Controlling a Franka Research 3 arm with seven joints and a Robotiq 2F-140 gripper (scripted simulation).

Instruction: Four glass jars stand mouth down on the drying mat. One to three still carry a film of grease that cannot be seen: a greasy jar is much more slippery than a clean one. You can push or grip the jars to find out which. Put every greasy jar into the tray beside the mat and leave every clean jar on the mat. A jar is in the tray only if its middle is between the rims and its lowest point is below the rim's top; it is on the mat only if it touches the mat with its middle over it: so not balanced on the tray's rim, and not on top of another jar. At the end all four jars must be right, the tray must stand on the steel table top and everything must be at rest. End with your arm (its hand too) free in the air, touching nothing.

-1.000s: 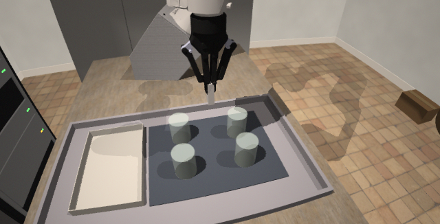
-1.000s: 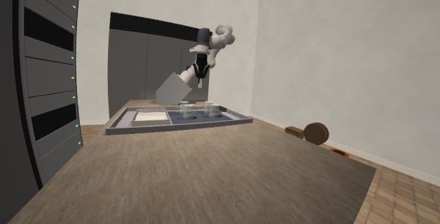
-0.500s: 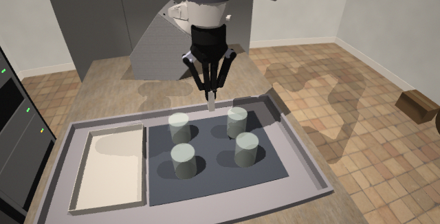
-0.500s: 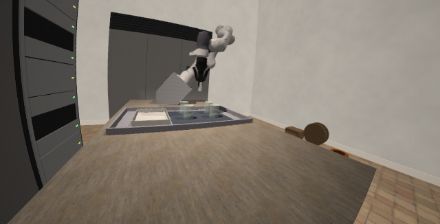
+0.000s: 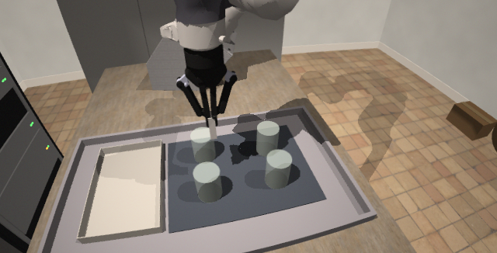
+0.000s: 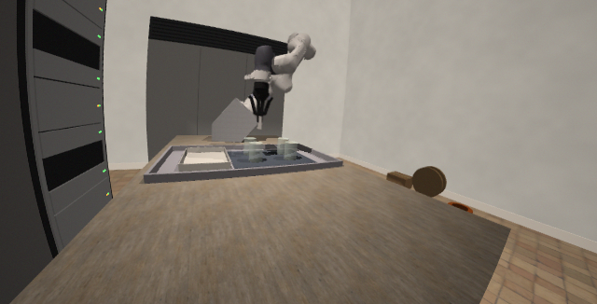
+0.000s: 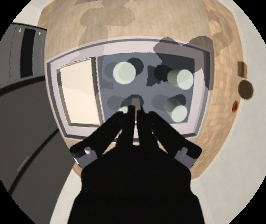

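Right now the rimmed steel table top is 18 cm below my hand, 4 cm to the right of it and 2 cm ahead of it. The rest, counted from my hand: dark drying mat: 18 cm below, 6 cm to the left, 1 cm behind; cream tray: 25 cm to the right, 18 cm below, 5 cm ahead.
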